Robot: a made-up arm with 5 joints. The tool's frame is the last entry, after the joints.
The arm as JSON. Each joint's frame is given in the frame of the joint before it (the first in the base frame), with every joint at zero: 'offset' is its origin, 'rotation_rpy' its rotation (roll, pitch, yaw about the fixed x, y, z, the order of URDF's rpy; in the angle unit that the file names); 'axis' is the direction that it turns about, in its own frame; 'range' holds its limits. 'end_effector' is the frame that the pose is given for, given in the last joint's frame.
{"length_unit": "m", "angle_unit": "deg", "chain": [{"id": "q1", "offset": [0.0, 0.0, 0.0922], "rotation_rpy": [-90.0, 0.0, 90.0], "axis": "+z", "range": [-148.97, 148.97]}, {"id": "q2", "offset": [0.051, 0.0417, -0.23], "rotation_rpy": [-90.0, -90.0, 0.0], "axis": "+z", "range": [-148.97, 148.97]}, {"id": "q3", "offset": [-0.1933, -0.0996, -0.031], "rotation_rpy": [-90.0, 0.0, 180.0], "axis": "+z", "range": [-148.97, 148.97]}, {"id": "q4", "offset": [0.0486, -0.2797, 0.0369], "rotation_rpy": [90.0, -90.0, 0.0], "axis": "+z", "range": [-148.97, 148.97]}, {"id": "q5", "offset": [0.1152, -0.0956, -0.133], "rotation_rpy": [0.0, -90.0, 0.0], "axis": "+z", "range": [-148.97, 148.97]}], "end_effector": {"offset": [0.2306, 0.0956, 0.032], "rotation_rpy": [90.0, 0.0, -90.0]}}
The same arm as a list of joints. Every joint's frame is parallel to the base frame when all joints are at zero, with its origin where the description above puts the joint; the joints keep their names.
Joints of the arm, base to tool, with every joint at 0 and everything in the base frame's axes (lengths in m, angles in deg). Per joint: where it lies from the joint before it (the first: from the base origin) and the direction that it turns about. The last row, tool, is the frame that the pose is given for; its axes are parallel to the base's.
q1: offset 0 0 0.0922 axis -x
q2: offset 0.23 0.051 -0.0417 axis -z
q3: offset 0.1933 -0.0996 0.031 axis -y
q4: offset 0.0486 -0.0369 -0.2797 axis -z
q5: offset 0.0956 -0.1152 0.133 axis +y
tool: offset -0.0956 0.032 -0.2306
Joint limits (deg, base to tool): -148.97..148.97 -148.97..148.97 -148.97..148.97 -148.97..148.97 -148.97..148.97

